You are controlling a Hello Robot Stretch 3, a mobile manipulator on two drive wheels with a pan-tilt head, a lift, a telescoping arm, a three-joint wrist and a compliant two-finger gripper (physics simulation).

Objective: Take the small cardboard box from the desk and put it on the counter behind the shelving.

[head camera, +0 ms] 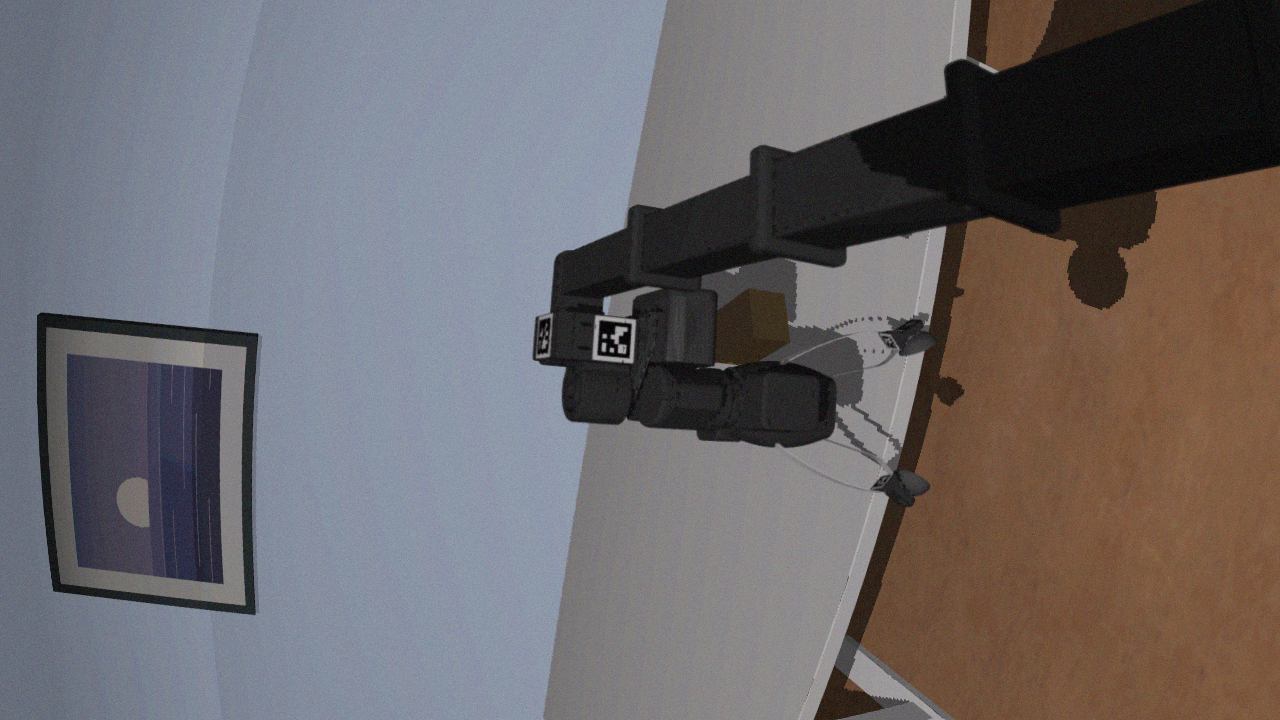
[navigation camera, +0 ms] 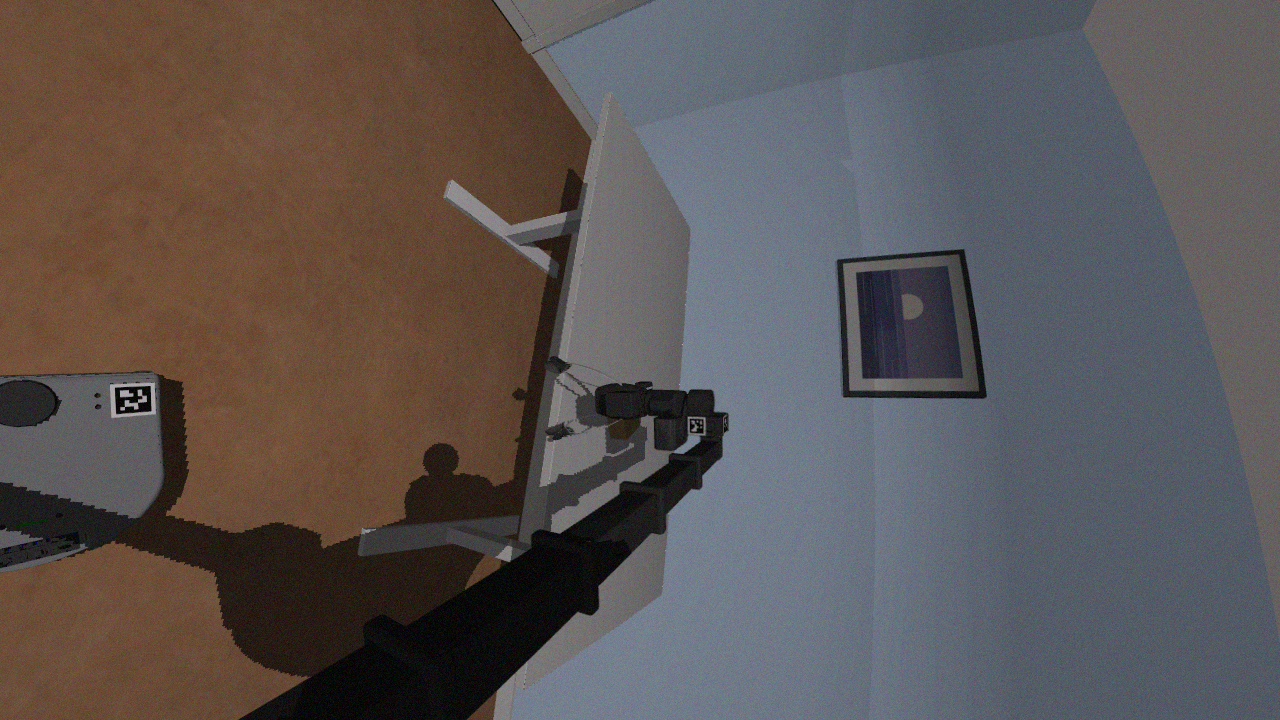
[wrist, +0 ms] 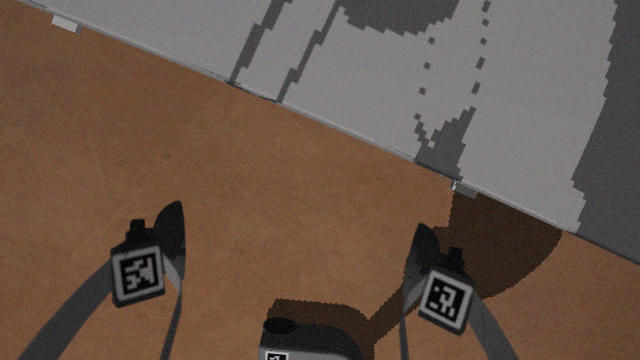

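Seen in the pictures: gripper, between the fingertips: (head camera: 928, 414) (navigation camera: 546, 398) (wrist: 298, 239); robot's base, origin of its link: (navigation camera: 24, 401).
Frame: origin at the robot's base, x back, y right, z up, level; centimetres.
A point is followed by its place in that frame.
The small cardboard box (head camera: 756, 324) {y 91.1, x 12.0, z 76.5 cm} (navigation camera: 622, 428) {y 91.4, x 13.0, z 76.3 cm} sits on the white desk (head camera: 698, 537) {y 109.3, x -14.4, z 72.0 cm} (navigation camera: 631, 241) {y 107.7, x -41.6, z 72.0 cm}, partly hidden behind the wrist in the head camera view. My gripper (head camera: 904, 411) {y 64.0, x 2.3, z 73.6 cm} (navigation camera: 556, 397) {y 64.0, x 2.3, z 73.6 cm} (wrist: 298, 239) {y 64.0, x 2.3, z 73.6 cm} is open, with nothing between its fingers. Its fingertips point away from the wall and hang over the desk's long front edge. The box is nearer the wall than the fingertips, beside the gripper body. The box does not show in the wrist view, where the desk (wrist: 350, 100) {y 72.1, x 4.4, z 72.0 cm} fills the top right. The counter and the shelving do not show.
My arm (head camera: 859, 188) {y 31.0, x 9.7, z 108.9 cm} (navigation camera: 528, 573) {y 19.8, x 8.4, z 107.4 cm} reaches across the desk toward the blue wall (head camera: 402, 313) {y 150.8, x 15.5, z 106.7 cm} (navigation camera: 769, 313) {y 162.9, x -22.4, z 106.2 cm}. A framed picture (head camera: 147, 465) {y 158.1, x -14.9, z 154.3 cm} (navigation camera: 910, 323) {y 158.5, x -15.8, z 156.5 cm} hangs there. Desk legs (navigation camera: 483, 208) (navigation camera: 420, 536) stand on the brown floor (navigation camera: 268, 223) {y 39.8, x -42.6, z 0.0 cm} (wrist: 250, 175) {y 59.1, x -13.1, z 0.0 cm}. My base (navigation camera: 107, 465) {y 9.2, x 11.5, z 16.0 cm} (wrist: 310, 350) {y 16.8, x 8.7, z 15.3 cm} stands away from the desk.
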